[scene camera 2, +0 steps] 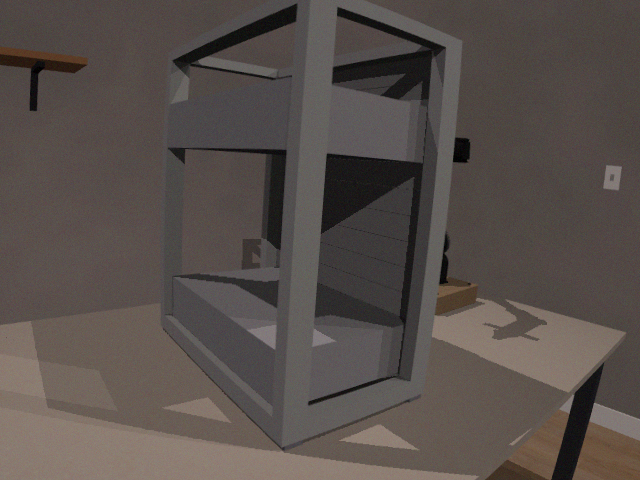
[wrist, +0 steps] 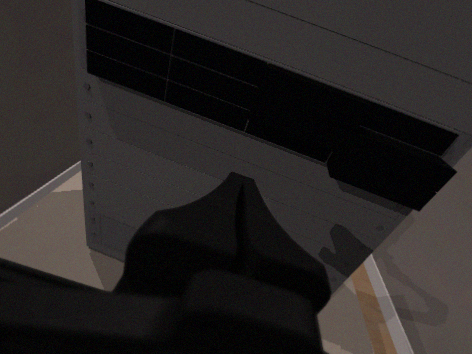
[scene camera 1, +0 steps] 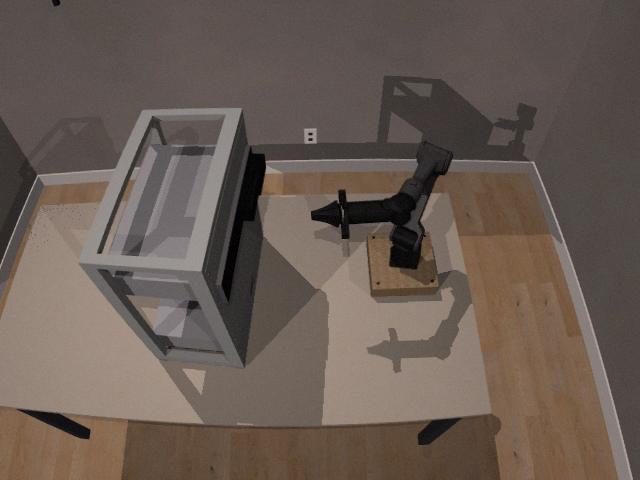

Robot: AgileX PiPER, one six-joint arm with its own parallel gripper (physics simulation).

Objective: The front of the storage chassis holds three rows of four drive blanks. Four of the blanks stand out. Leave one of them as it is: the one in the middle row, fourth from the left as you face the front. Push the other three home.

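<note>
The storage chassis [scene camera 1: 222, 206] [scene camera 2: 305, 232] [wrist: 175, 150] stands on the table, its front towards the arm. The black drive blanks [wrist: 125, 42] form a band across the front. In scene camera 1 a black block of blanks [scene camera 1: 254, 186] stands out at the far, right-hand part of the band. In the wrist view a block at the lower right [wrist: 390, 170] stands out clearly; the black area left of it [wrist: 295, 110] shows few seams, so its rows cannot be told apart. My gripper [scene camera 1: 313, 213] [wrist: 236, 190] is shut and empty, apart from the front. Scene camera 2 does not show the blanks' faces.
The arm stands on a wooden base [scene camera 1: 382, 281] [scene camera 2: 457, 297] on the table [scene camera 1: 403, 382]. The wall [scene camera 1: 330, 77] rises behind the table. The blocks that stand out jut towards the arm's side, right of my fingertips in the wrist view.
</note>
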